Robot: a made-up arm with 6 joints. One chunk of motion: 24 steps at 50 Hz.
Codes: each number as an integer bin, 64 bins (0 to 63) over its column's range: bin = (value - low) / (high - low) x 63, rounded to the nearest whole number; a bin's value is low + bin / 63 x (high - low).
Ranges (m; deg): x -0.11..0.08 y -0.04..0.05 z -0.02..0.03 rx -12..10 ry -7..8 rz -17..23
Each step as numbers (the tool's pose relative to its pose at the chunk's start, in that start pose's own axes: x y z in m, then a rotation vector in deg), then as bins.
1 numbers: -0.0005 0.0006 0.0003 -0.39 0.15 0.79
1 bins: 36 28 26 33 30 28
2 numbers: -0.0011 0.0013 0.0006 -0.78 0.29 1.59
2 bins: 36 29 26 32 31 29
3 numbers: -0.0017 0.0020 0.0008 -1.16 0.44 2.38
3 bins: 36 29 26 31 31 31
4 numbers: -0.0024 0.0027 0.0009 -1.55 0.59 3.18
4 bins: 36 30 26 30 32 32
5 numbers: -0.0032 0.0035 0.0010 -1.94 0.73 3.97
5 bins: 35 30 26 29 32 33
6 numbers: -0.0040 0.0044 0.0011 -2.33 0.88 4.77
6 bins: 35 31 27 28 33 34
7 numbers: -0.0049 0.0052 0.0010 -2.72 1.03 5.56
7 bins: 35 32 26 27 34 36
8 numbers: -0.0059 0.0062 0.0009 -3.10 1.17 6.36
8 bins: 35 32 26 25 34 37
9 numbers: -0.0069 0.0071 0.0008 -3.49 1.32 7.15
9 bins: 34 33 26 24 35 38
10 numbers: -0.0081 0.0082 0.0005 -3.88 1.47 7.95
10 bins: 34 34 26 23 36 39
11 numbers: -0.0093 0.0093 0.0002 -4.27 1.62 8.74
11 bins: 33 35 25 22 36 41
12 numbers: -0.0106 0.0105 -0.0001 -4.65 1.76 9.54
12 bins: 33 35 25 21 37 42
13 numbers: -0.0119 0.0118 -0.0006 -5.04 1.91 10.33
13 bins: 33 36 24 20 37 43
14 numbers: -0.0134 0.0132 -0.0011 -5.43 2.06 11.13
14 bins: 32 37 24 19 38 44
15 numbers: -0.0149 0.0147 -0.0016 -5.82 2.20 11.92
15 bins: 32 38 23 18 39 46
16 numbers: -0.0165 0.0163 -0.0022 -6.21 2.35 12.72
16 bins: 31 39 22 17 39 47
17 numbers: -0.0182 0.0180 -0.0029 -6.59 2.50 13.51
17 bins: 30 41 22 15 40 48
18 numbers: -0.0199 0.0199 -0.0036 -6.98 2.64 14.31
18 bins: 30 42 21 14 40 49
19 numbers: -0.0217 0.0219 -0.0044 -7.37 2.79 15.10
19 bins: 29 43 20 13 41 51
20 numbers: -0.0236 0.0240 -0.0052 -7.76 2.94 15.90
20 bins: 29 45 19 12 42 52
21 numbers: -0.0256 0.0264 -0.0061 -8.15 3.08 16.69
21 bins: 28 46 18 11 42 53
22 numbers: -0.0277 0.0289 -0.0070 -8.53 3.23 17.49
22 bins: 27 48 16 10 43 54
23 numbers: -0.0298 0.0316 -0.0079 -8.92 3.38 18.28
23 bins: 27 50 15 9 44 56
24 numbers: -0.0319 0.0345 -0.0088 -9.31 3.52 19.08
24 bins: 26 52 14 8 44 57
